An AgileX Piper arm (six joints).
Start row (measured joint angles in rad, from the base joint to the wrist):
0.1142 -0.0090 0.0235 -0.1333 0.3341 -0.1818
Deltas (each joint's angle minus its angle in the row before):
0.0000 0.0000 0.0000 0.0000 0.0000 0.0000
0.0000 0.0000 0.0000 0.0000 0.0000 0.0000
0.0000 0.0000 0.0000 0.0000 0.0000 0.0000
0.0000 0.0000 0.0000 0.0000 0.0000 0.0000
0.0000 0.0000 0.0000 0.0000 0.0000 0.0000
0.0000 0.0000 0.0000 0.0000 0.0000 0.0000
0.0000 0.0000 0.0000 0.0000 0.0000 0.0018
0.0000 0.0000 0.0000 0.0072 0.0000 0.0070
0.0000 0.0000 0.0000 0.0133 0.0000 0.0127
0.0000 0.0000 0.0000 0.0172 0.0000 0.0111
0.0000 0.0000 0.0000 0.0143 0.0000 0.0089
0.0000 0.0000 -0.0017 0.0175 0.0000 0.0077
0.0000 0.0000 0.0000 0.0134 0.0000 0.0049
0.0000 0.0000 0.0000 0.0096 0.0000 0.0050
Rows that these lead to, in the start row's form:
0.1142 -0.0090 0.0235 -0.1333 0.3341 -0.1818
0.1142 -0.0090 0.0235 -0.1333 0.3341 -0.1818
0.1142 -0.0090 0.0235 -0.1333 0.3341 -0.1818
0.1142 -0.0090 0.0235 -0.1333 0.3341 -0.1818
0.1142 -0.0090 0.0235 -0.1333 0.3341 -0.1818
0.1142 -0.0090 0.0235 -0.1333 0.3341 -0.1818
0.1142 -0.0090 0.0235 -0.1333 0.3341 -0.1800
0.1142 -0.0090 0.0235 -0.1261 0.3341 -0.1730
0.1142 -0.0090 0.0235 -0.1128 0.3341 -0.1603
0.1142 -0.0090 0.0235 -0.0956 0.3341 -0.1492
0.1142 -0.0090 0.0235 -0.0813 0.3341 -0.1403
0.1142 -0.0090 0.0218 -0.0638 0.3341 -0.1326
0.1142 -0.0090 0.0218 -0.0504 0.3341 -0.1277
0.1142 -0.0090 0.0218 -0.0408 0.3341 -0.1227

